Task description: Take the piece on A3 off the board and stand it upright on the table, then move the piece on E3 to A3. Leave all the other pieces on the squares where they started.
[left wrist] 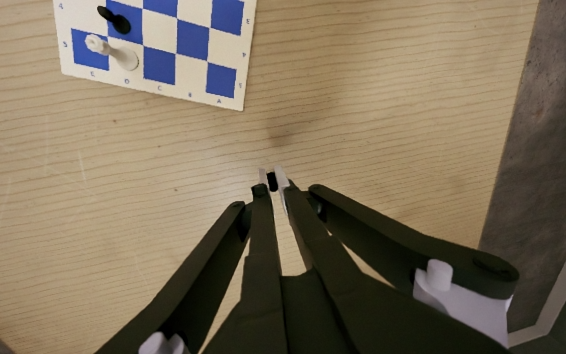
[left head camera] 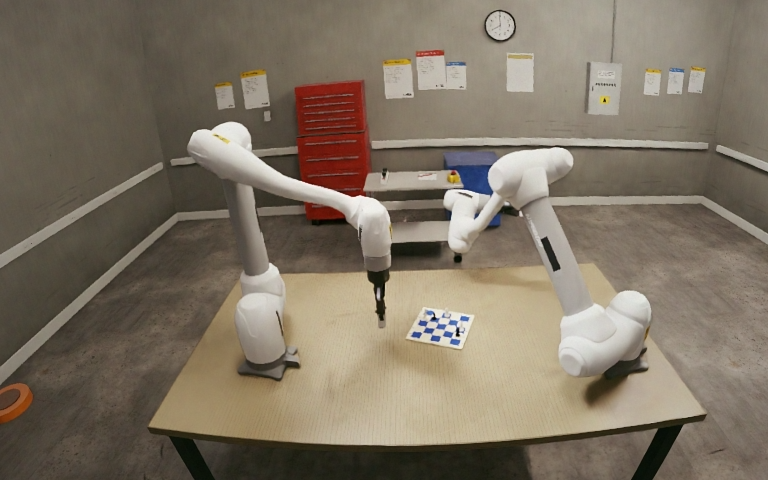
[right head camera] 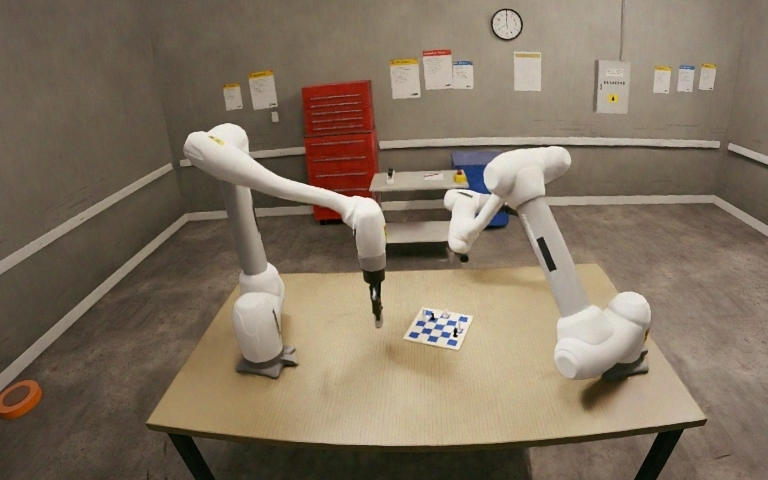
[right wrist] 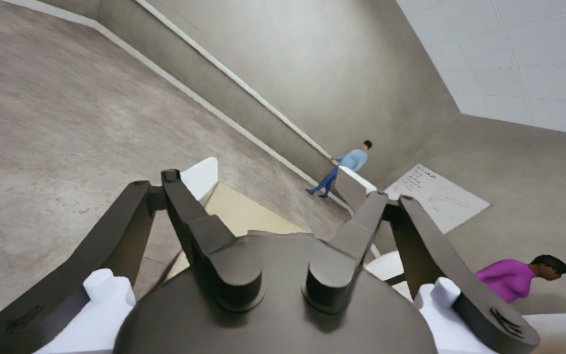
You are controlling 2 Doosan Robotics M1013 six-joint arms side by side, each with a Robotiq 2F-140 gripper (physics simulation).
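Frame: origin at the left arm's base, x back, y right, z up, level; centimetres.
Seen in the pictures: left gripper, fingertip midpoint: (left wrist: 271, 178) (left head camera: 382, 325) (right head camera: 379, 325); right gripper, fingertip midpoint: (right wrist: 278, 173); left arm's base, origin of the base link: (left head camera: 268, 361) (right head camera: 266, 360).
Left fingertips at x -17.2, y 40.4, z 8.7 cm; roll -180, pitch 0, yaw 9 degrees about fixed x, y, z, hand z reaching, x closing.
Observation:
Offsets run from my left fingertips to a thing's top centre. Level surfaces: height alone.
My left gripper (left head camera: 381, 323) (right head camera: 378, 324) (left wrist: 271, 178) is shut on a black piece {dx +0.1, dy -0.4, dz +2.5 cm} (left wrist: 272, 181) and hangs above the table, left of the chessboard {dx -11.9, dy +20.7, dz -8.1 cm} (left head camera: 427, 341) (right head camera: 421, 340) (left wrist: 238, 103) in the head views. The piece is mostly hidden by the fingertips. Square A3, at the board's front edge in the head views, is empty. A white piece {dx -19.5, dy +22.3, dz -4.8 cm} (left head camera: 446, 313) (right head camera: 445, 314) stands on E3 at the back edge. In the left wrist view, a white piece {dx -17.1, dy +13.9, dz -2.8 cm} (left wrist: 127, 57) stands on D5 and a black piece {dx -16.8, dy +17.4, dz -4.9 cm} (left wrist: 120, 23) on D4. My right gripper (right wrist: 278, 173) is open and empty, raised away from the board.
A white piece {dx -10.6, dy +28.5, dz -3.7 cm} (left head camera: 461, 326) and a black piece {dx -6.9, dy +27.4, dz -4.8 cm} (left head camera: 457, 332) stand on C1 and B1, at the board's right side. The wooden table {dz -8.7 cm} (left head camera: 317, 396) (right head camera: 317, 396) carries both arm bases. A red cabinet (left head camera: 333, 164) and a cart (left head camera: 410, 182) stand behind the table.

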